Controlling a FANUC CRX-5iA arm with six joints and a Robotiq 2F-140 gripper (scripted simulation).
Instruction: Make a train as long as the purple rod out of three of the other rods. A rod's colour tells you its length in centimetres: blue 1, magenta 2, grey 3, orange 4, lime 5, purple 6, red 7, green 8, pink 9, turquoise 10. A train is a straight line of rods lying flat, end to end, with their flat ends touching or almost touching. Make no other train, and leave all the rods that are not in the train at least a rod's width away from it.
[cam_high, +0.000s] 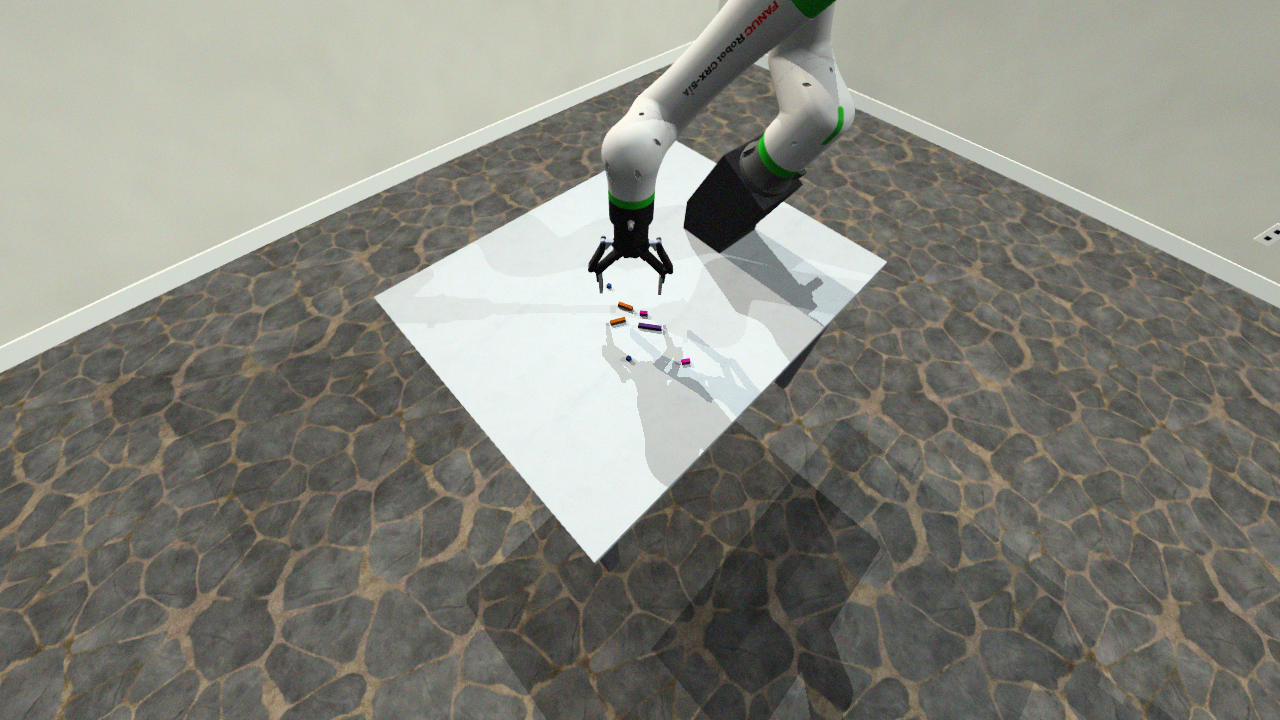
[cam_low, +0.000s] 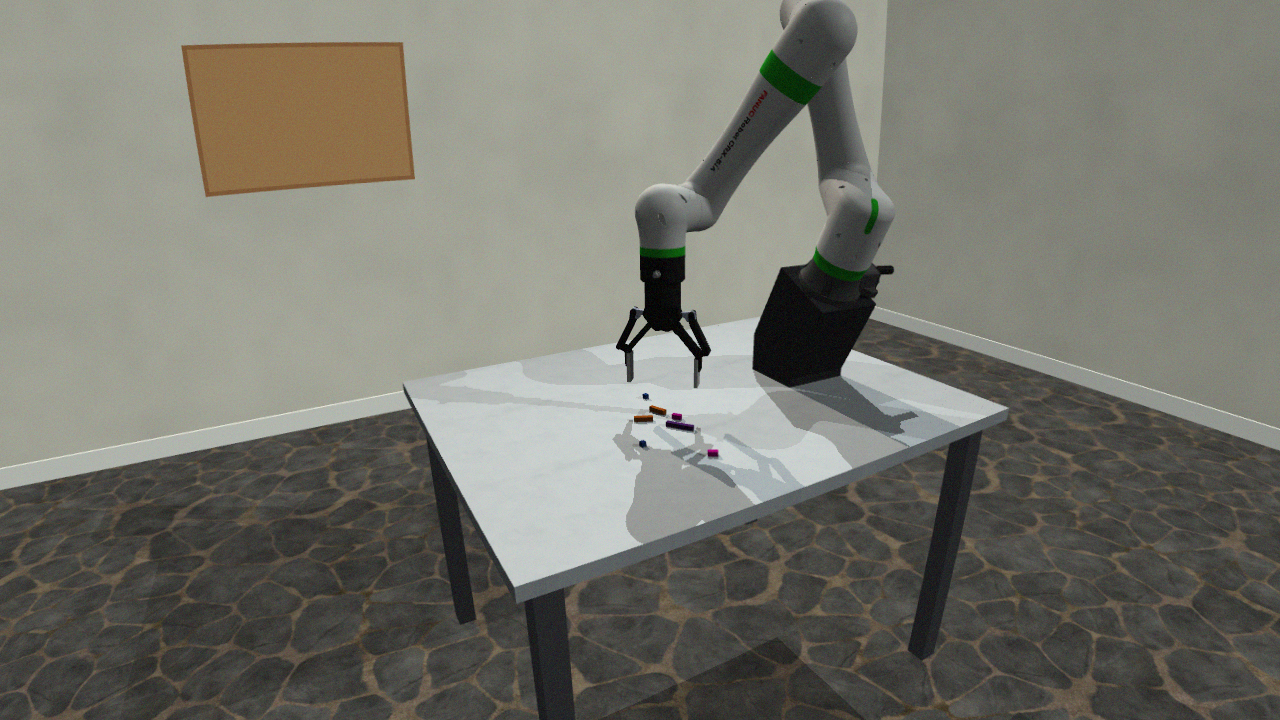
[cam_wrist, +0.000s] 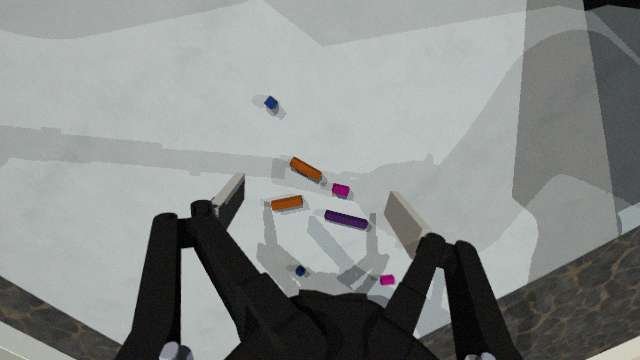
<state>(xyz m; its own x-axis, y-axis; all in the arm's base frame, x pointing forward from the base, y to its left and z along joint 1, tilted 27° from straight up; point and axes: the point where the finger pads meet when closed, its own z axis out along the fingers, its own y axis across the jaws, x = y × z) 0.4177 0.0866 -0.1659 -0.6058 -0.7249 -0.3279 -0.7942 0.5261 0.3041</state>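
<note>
My hand is 80 mm to the right of the purple rod and 80 mm above it.
</note>
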